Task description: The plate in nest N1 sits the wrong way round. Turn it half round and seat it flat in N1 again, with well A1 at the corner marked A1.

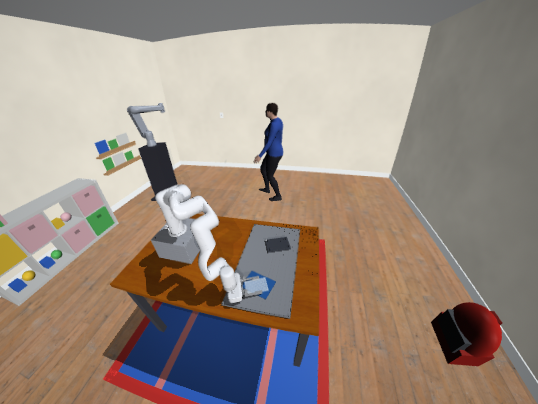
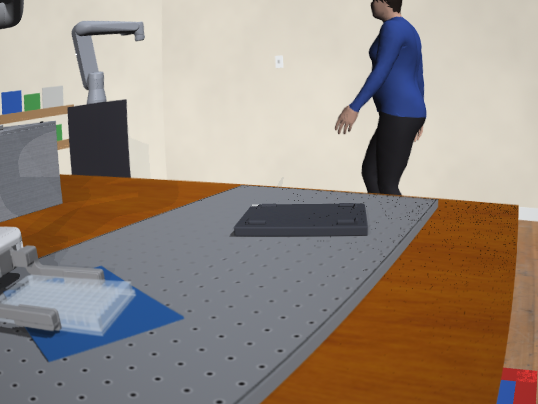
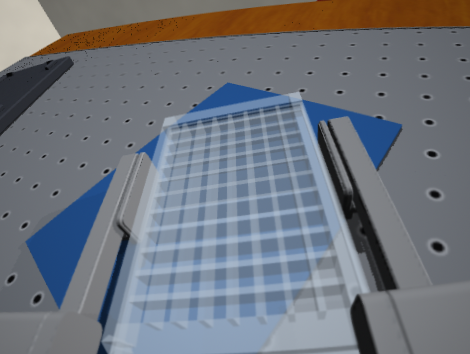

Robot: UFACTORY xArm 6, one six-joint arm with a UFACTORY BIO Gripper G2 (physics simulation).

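Observation:
A clear well plate (image 1: 255, 286) (image 2: 70, 300) (image 3: 240, 210) is held level between the two long fingers of my gripper (image 1: 264, 286) (image 2: 76, 297) (image 3: 237, 140). It is low over a blue square pad (image 1: 271, 283) (image 2: 145, 312) (image 3: 370, 132), turned at an angle to the pad; whether it touches the pad I cannot tell. A dark rectangular nest (image 1: 277, 244) (image 2: 305, 219) (image 3: 25, 87) with raised corner pieces holds no plate and is apart from my gripper, farther back. Its label and the A1 mark are not readable, nor is the plate's well A1.
The pad and nest lie on a grey perforated board (image 1: 272, 265) (image 2: 225, 280) (image 3: 250, 60) on a wooden table (image 1: 306, 285) (image 2: 425, 280). A person in blue (image 1: 273, 140) (image 2: 397, 75) stands beyond the table. Another robot arm (image 1: 139, 122) (image 2: 87, 55) stands on a dark pedestal behind.

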